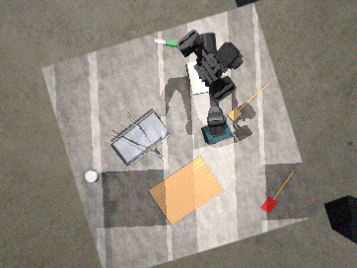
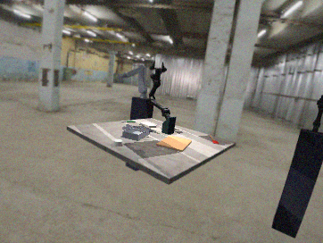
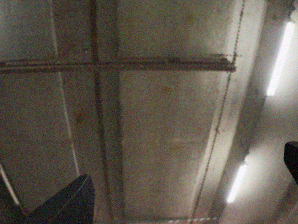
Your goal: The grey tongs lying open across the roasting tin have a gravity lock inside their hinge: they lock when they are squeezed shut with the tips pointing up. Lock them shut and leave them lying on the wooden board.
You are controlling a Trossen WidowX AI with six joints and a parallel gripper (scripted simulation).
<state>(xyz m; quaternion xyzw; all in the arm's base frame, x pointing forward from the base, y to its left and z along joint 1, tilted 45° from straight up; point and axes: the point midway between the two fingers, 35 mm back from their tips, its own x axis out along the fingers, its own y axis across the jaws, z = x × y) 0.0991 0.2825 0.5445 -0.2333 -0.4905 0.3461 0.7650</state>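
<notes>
Now: gripper tip 74 cm above the grey roasting tin, 32 cm short of it and 9 cm to the right of it. The rest, counted from my gripper tip: pad (76 cm below, 14 cm to the right, 12 cm behind); wooden board (76 cm below, 45 cm to the left, 17 cm ahead); white puck (75 cm below, 65 cm ahead, 20 cm to the left).
</notes>
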